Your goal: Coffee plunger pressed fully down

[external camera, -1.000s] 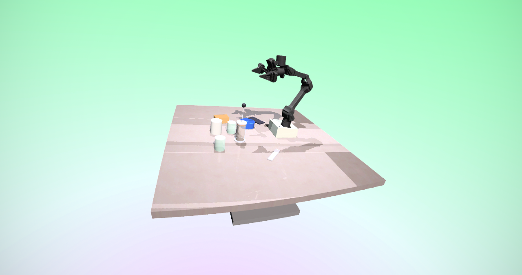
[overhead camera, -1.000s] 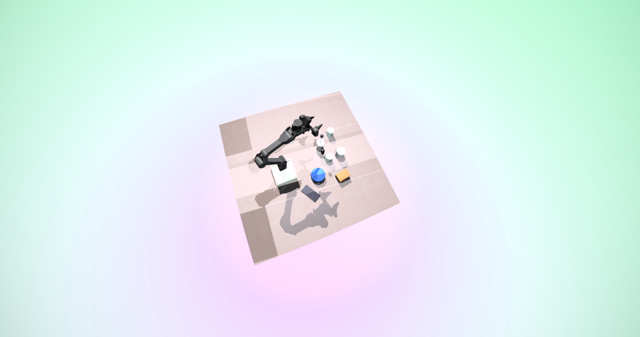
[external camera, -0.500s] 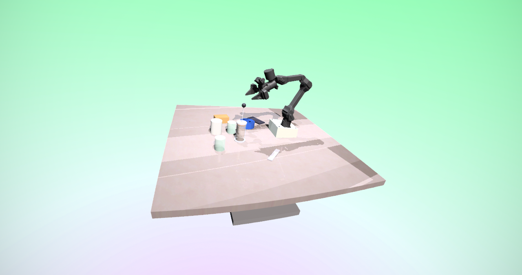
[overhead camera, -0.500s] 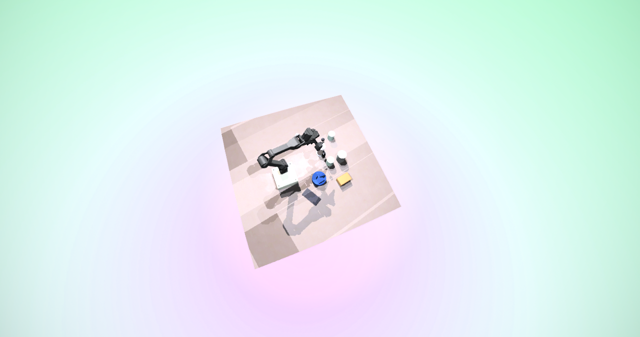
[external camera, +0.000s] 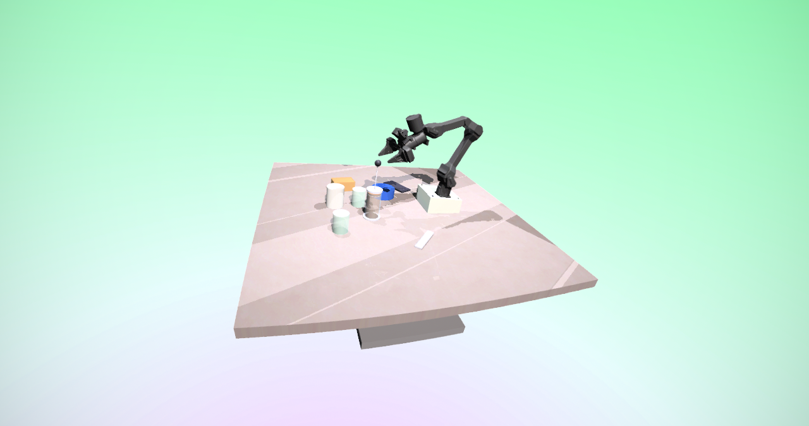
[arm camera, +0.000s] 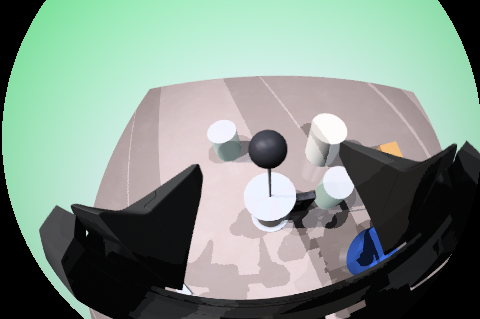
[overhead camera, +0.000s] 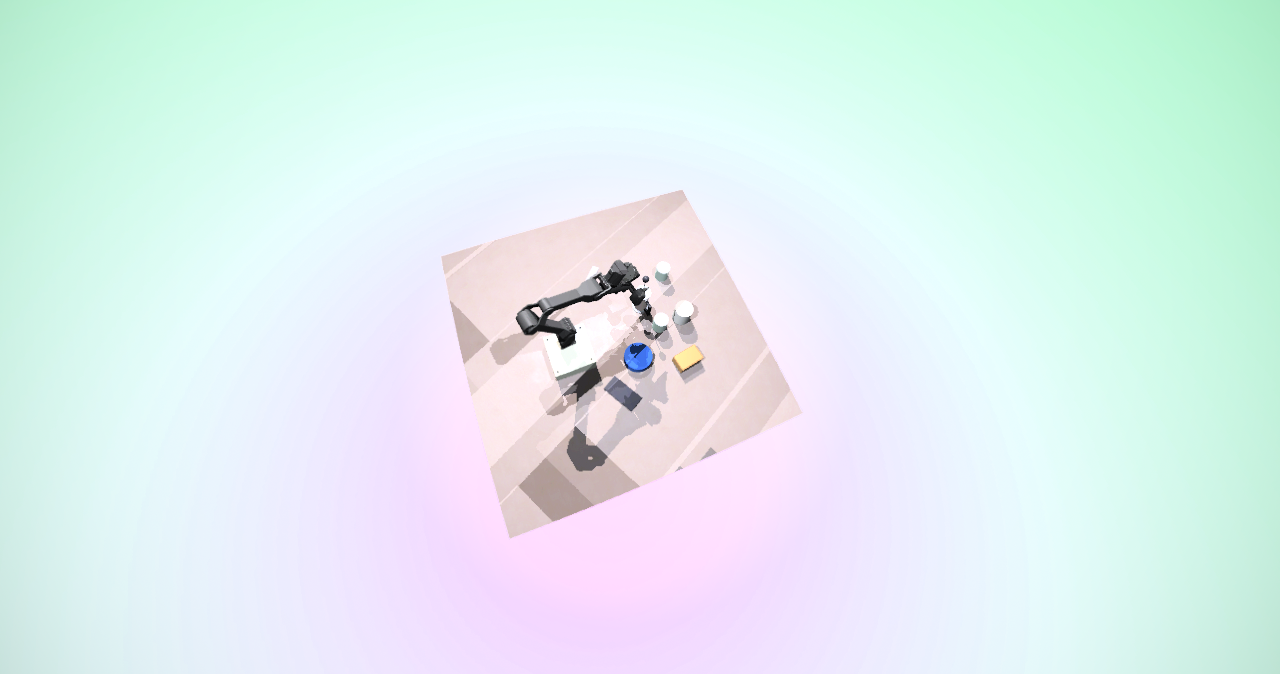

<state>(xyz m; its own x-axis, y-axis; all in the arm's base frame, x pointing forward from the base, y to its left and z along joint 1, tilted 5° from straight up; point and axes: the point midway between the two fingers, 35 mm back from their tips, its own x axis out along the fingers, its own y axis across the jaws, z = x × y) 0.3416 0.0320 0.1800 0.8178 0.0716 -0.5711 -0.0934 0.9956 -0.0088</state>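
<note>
Now: gripper tip 15 cm above the coffee press, 2 cm short of it and 1 cm to the left of it. Also, from my gripper tip: blue disc (25 cm below, 22 cm to the right, 11 cm behind); orange block (32 cm to the right, 25 cm below, 8 cm ahead).
</note>
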